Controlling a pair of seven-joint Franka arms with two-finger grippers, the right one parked.
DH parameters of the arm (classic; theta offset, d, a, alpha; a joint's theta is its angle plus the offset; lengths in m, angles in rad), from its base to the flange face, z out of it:
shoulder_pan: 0 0.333 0 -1.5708
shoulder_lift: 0 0 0 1.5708
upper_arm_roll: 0 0.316 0.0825 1.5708
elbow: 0 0 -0.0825 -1.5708
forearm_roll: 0 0.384 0 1.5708
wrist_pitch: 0 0 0.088 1.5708
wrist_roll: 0 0.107 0 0
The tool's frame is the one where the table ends.
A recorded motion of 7 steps. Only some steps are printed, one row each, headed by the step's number.
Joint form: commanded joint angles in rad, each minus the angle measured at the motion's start. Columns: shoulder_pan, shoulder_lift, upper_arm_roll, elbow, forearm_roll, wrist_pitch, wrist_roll.
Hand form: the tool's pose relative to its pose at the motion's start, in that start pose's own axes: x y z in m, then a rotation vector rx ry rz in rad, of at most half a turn. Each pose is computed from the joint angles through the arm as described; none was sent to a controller.
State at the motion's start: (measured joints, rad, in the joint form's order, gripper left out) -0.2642 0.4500 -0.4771 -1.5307 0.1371 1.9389 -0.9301
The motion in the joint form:
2: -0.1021 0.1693 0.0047 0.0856 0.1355 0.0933 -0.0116
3: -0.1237 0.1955 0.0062 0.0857 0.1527 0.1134 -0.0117
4: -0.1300 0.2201 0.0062 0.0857 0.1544 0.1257 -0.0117
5: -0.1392 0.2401 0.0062 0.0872 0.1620 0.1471 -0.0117
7: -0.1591 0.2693 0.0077 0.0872 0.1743 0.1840 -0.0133
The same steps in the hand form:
2: -0.0109 0.0548 0.0661 0.0116 0.0539 0.1162
3: -0.0194 0.0644 0.0829 0.0166 0.0541 0.1433
4: -0.0215 0.0674 0.0986 0.0189 0.0400 0.1494
5: -0.0246 0.0725 0.1099 0.0130 0.0398 0.1613
7: -0.0331 0.0822 0.1275 0.0026 0.0420 0.1836

